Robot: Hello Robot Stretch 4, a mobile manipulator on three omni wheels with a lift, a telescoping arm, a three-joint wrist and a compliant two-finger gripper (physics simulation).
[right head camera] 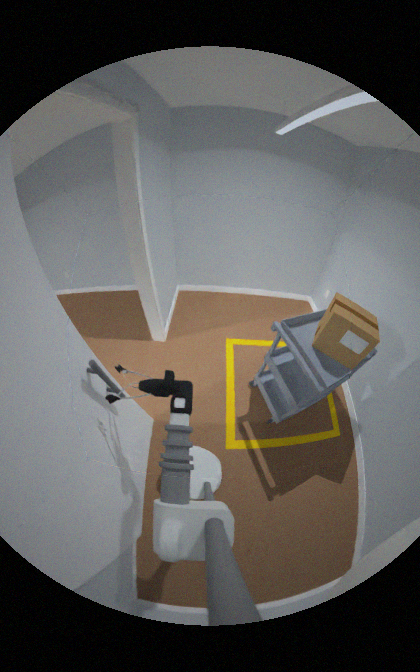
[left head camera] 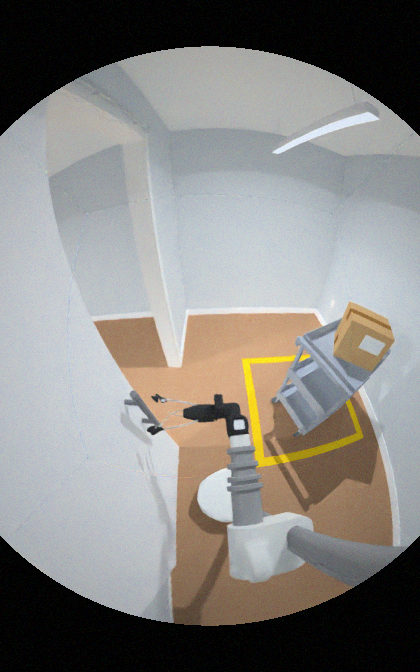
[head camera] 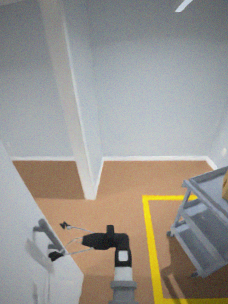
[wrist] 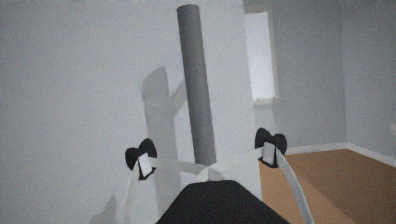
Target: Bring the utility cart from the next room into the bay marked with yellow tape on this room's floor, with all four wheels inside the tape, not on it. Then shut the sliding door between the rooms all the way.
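Places are measured from the robot's base along level axes (x ahead, y left, z up), in metres.
Pixels of known places: gripper, between the fingertips: (head camera: pixel 54 239) (wrist: pixel 205 146).
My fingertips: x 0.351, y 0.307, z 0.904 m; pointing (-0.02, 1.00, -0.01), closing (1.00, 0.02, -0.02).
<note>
Ahead of a thing's pixels: the offset from my fingertips to its top centre. "spot": to the spot under its first point.
The grey utility cart (head camera: pixel 207 207) (left head camera: pixel 327 365) (right head camera: pixel 300 359) stands at an angle over the bay of yellow tape (head camera: pixel 149 225) (left head camera: pixel 251 400) (right head camera: pixel 230 395). Its two visible wheels look inside the tape; the far ones are hidden. The pale sliding door (left head camera: pixel 100 350) (wrist: pixel 75 75) is at the left, with a gap between its edge and the doorway post. Its grey bar handle {spot: 0.011 m back, 0.007 m right, 0.062 m up} (head camera: pixel 50 235) (left head camera: pixel 145 408) (right head camera: pixel 106 380) (wrist: pixel 195 80) stands upright. My gripper (head camera: pixel 60 240) (left head camera: pixel 157 414) (right head camera: pixel 116 383) (wrist: pixel 205 146) is open at the handle; in the wrist view the bar shows between the spread fingertips. Contact is unclear.
A cardboard box {spot: 0.363 m ahead, 1.032 m right, 0.084 m down} (head camera: pixel 225 187) (left head camera: pixel 360 335) (right head camera: pixel 345 330) sits on the cart's top shelf, near the right wall. The white doorway post (head camera: pixel 75 125) (left head camera: pixel 145 240) stands beyond the gripper. My round white base (left head camera: pixel 215 495) (right head camera: pixel 205 470) is between door and tape. A window (wrist: pixel 260 55) shows past the door edge.
</note>
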